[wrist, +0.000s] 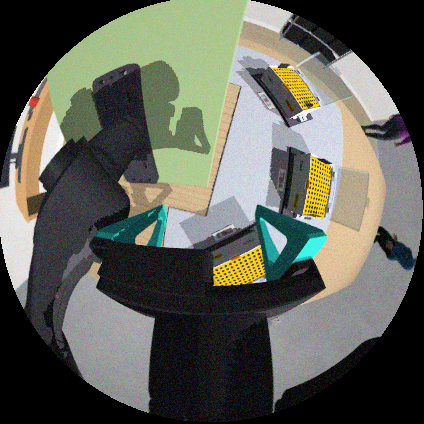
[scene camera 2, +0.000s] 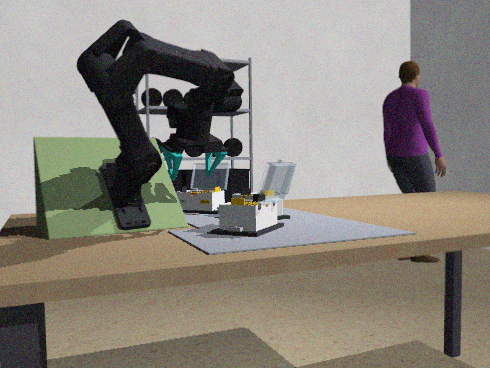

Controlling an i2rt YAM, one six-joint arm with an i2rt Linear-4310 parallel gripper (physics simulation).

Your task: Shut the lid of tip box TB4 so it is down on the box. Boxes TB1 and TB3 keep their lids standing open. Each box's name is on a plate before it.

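Note:
Three white tip boxes with yellow racks stand on the mat. The far box (scene camera 2: 204,201) (wrist: 295,89) has its clear lid (scene camera 2: 210,177) (wrist: 325,75) standing open. The middle box (wrist: 319,186) has its clear lid (wrist: 351,199) open. The near box (scene camera 2: 239,217) (wrist: 239,267) is partly hidden by the gripper in the wrist view, and its lid is hidden there. A clear lid (scene camera 2: 279,180) stands up behind the near box in the scene view; I cannot tell whose it is. The name plates are too blurred to read. My gripper (scene camera 2: 191,177) (wrist: 210,209) is open and empty, above and left of the near box.
A green slanted board (scene camera 2: 55,185) (wrist: 195,50) stands beside the arm's base. The boxes stand on a grey-blue mat (scene camera 2: 340,230) (wrist: 245,135) on the wooden table (scene camera 2: 425,210). A metal shelf rack (scene camera 2: 250,125) and a person in purple (scene camera 2: 407,120) are behind the table.

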